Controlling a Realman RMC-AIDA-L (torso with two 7-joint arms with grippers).
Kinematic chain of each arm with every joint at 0, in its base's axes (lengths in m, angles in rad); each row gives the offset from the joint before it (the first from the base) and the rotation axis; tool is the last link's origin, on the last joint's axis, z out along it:
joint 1: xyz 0 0 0.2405 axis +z
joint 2: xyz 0 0 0 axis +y
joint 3: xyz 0 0 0.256 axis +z
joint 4: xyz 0 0 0 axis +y
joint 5: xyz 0 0 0.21 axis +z
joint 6: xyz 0 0 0 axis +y
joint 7: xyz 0 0 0.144 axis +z
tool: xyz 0 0 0
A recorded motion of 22 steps. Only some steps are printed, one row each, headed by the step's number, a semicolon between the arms.
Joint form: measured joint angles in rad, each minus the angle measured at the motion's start. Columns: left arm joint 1, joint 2, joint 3, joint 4, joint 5, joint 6, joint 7; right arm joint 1, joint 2, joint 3, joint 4, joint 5, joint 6, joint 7.
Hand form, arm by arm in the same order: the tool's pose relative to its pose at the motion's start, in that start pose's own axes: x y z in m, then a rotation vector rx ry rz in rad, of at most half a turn. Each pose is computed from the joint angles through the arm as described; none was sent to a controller.
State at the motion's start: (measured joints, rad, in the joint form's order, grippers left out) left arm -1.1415 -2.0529 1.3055 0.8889 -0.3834 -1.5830 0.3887; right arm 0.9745 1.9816 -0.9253 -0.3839 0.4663 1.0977 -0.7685
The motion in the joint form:
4: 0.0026 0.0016 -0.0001 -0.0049 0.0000 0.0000 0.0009; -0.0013 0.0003 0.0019 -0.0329 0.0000 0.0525 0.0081
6: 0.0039 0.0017 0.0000 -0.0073 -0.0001 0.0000 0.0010; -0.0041 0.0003 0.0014 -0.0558 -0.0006 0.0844 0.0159
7: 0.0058 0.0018 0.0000 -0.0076 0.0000 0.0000 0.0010; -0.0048 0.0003 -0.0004 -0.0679 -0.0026 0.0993 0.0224
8: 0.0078 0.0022 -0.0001 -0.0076 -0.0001 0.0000 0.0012; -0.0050 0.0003 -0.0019 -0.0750 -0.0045 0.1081 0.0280
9: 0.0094 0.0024 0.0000 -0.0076 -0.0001 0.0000 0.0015; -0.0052 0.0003 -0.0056 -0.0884 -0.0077 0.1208 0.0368
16: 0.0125 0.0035 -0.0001 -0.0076 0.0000 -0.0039 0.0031; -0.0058 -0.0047 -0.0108 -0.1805 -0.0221 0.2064 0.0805
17: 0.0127 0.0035 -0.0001 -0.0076 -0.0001 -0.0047 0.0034; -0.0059 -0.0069 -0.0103 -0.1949 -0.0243 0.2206 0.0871
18: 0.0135 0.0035 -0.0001 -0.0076 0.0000 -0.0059 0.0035; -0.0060 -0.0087 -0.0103 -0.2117 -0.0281 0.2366 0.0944
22: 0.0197 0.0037 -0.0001 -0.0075 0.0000 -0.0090 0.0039; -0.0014 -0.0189 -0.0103 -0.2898 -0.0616 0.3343 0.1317
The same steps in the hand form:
4: -0.0017 -0.0012 0.0012 -0.0013 -0.0052 -0.0038; -0.0018 0.0032 -0.0054 -0.0217 0.0118 -0.0028
6: -0.0025 -0.0014 0.0019 -0.0026 -0.0079 -0.0056; -0.0025 0.0045 -0.0090 -0.0320 0.0192 -0.0025
7: -0.0032 -0.0017 0.0024 -0.0031 -0.0092 -0.0073; -0.0032 0.0050 -0.0110 -0.0343 0.0235 -0.0025
8: -0.0039 -0.0022 0.0028 -0.0036 -0.0101 -0.0089; -0.0035 0.0053 -0.0121 -0.0349 0.0267 -0.0014
9: -0.0044 -0.0025 0.0031 -0.0039 -0.0109 -0.0099; -0.0047 0.0055 -0.0143 -0.0333 0.0302 -0.0018
16: -0.0060 -0.0032 0.0036 -0.0055 -0.0159 -0.0113; -0.0142 0.0060 -0.0320 -0.0275 0.0351 -0.0027
17: -0.0062 -0.0031 0.0036 -0.0060 -0.0167 -0.0112; -0.0155 0.0056 -0.0354 -0.0259 0.0354 -0.0018
18: -0.0066 -0.0032 0.0038 -0.0067 -0.0183 -0.0117; -0.0170 0.0053 -0.0390 -0.0233 0.0367 -0.0019
22: -0.0091 -0.0039 0.0052 -0.0098 -0.0242 -0.0162; -0.0212 0.0048 -0.0577 -0.0082 0.0688 -0.0044

